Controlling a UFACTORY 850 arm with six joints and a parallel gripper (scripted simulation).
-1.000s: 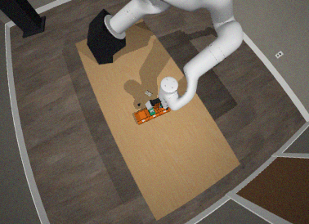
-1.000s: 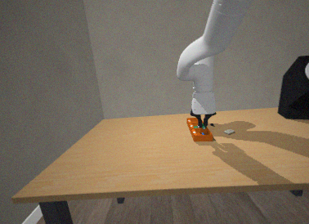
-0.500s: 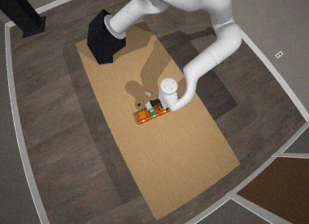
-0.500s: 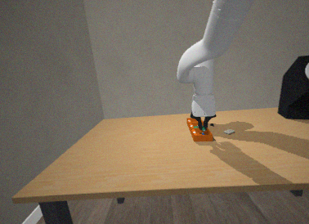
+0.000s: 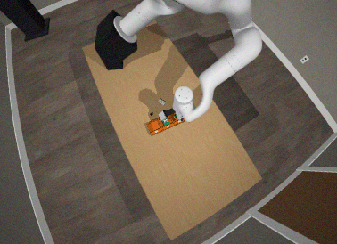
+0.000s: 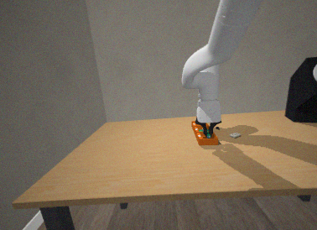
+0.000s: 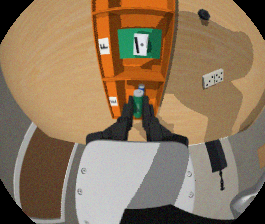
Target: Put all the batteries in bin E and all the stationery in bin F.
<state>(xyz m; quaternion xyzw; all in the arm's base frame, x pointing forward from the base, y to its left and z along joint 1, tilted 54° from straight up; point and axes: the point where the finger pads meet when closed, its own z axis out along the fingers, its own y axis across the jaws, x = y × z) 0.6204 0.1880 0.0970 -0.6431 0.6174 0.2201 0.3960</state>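
Right now the green battery is 20 mm below my hand. Also, from my hand: small grey thing (10 mm ahead, 80 mm to the right, 20 mm below); blue piece (40 mm below); orange bin tray (20 mm ahead, 80 mm to the right, 30 mm below).
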